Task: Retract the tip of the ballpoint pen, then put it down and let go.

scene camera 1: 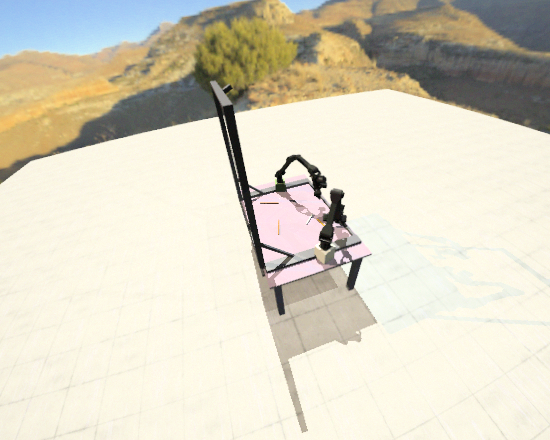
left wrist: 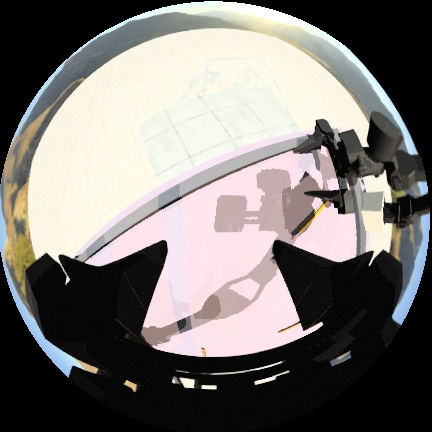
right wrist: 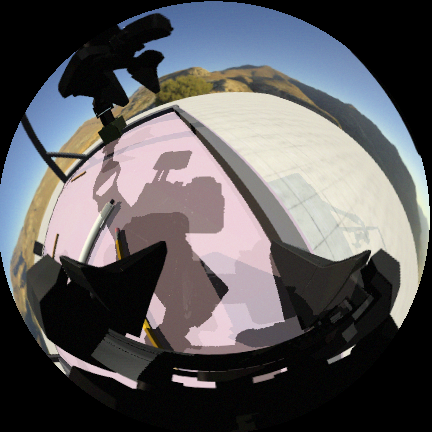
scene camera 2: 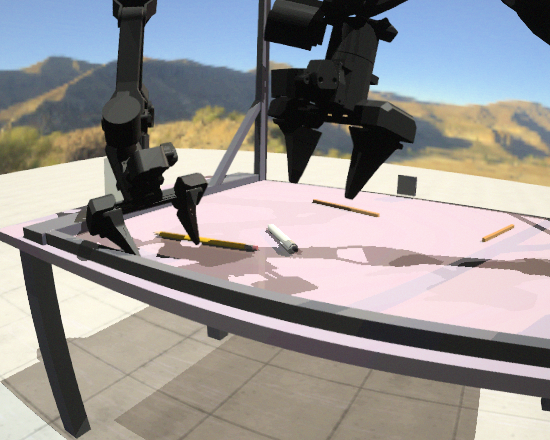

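Where they show: left gripper, fingertip midpoint: point(scene camera 1: 319, 196) point(left wrist: 221, 246) point(right wrist: 144, 96) point(scene camera 2: 318, 190); right gripper, fingertip midpoint: point(left wrist: 299, 170) point(right wrist: 219, 246) point(scene camera 2: 169, 252); left arm's base at its link origin: point(scene camera 1: 279, 181) point(right wrist: 109, 122); right arm's base at its link origin: point(scene camera 1: 325, 246) point(left wrist: 383, 211).
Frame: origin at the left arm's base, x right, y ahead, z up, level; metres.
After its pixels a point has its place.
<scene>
A white pen point(scene camera 1: 309, 220) @(x -0.199, y 0.549, z -0.071 m) point(scene camera 2: 281, 238) @(x -0.226, y 0.511, z -0.075 m) point(right wrist: 98, 226) @(x -0.228, y 0.509, z -0.077 m) with a dark end lies flat on the pink table point(scene camera 2: 240, 215) @(x -0.144, y 0.687, z -0.084 m); the state of its tip is too small to tell. My right gripper point(scene camera 2: 166, 247) @(x -0.400, y 0.556, z -0.070 m) point(left wrist: 299, 170) @(x -0.400, y 0.556, z -0.070 m) point(right wrist: 219, 246) @(x -0.400, y 0.556, z -0.070 m) is open and empty, low over the table beside the pen. In scene camera 2 one of its fingertips overlaps the yellow pencil; contact cannot be told. My left gripper point(scene camera 2: 322, 189) @(x -0.329, y 0.371, z 0.030 m) point(left wrist: 221, 246) @(x -0.329, y 0.371, z 0.030 m) point(right wrist: 144, 96) @(x -0.329, y 0.371, z 0.030 m) is open and empty, higher above the table. In the right wrist view the right gripper's left-hand finger hides the pen's near end.
A yellow pencil point(scene camera 2: 220, 242) @(x -0.297, y 0.569, z -0.079 m) point(left wrist: 311, 219) @(x -0.296, y 0.574, z -0.077 m) point(right wrist: 119, 244) @(x -0.284, y 0.539, z -0.079 m) lies close to the pen. Two thin orange-brown sticks, one point(scene camera 1: 269, 203) @(x 0.121, y 0.241, z -0.084 m) and another point(scene camera 1: 278, 227) @(x 0.056, y 0.590, z -0.077 m), lie farther off. A dark rail point(scene camera 2: 300, 305) @(x -0.408, y 0.327, z -0.064 m) edges the table, and a tall black frame point(scene camera 1: 239, 170) @(x 0.198, y 0.971, z 0.672 m) stands at one side.
</scene>
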